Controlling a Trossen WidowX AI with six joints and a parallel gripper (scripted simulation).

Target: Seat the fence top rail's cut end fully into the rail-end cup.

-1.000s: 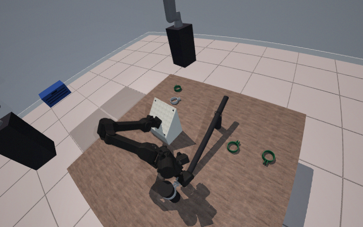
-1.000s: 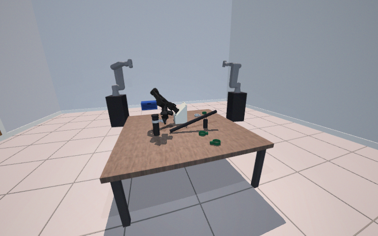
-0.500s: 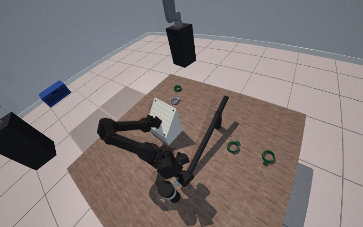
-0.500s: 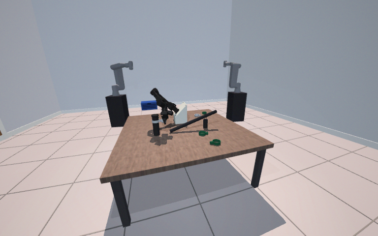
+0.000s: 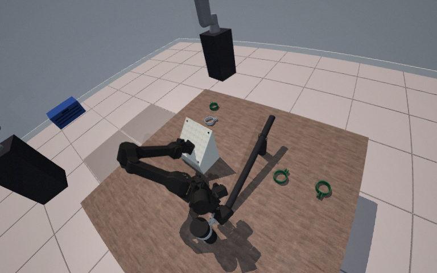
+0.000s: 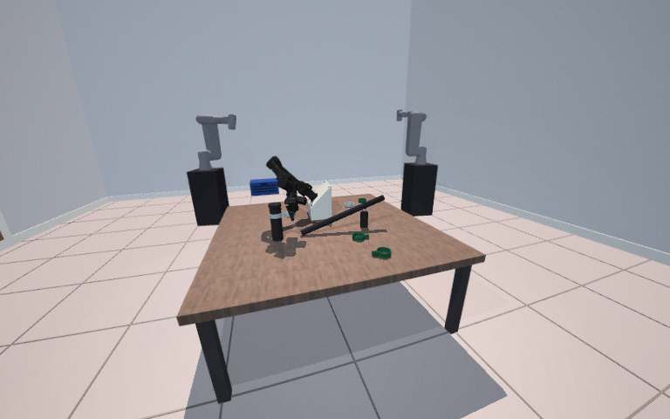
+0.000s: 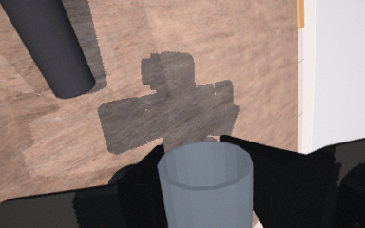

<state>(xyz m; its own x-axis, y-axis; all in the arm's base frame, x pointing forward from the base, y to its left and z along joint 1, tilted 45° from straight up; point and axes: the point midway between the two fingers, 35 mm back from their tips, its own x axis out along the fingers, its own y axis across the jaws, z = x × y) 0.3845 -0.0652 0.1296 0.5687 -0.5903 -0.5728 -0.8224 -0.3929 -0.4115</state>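
Right now my gripper tip is 30 mm below the grey rail-end cup, 20 mm to the left of it and 20 mm past it. Also, from my gripper tip: small green piece: 550 mm behind, 120 mm to the right, 110 mm below; then small black post: 430 mm to the left, 130 mm behind, 10 mm below.
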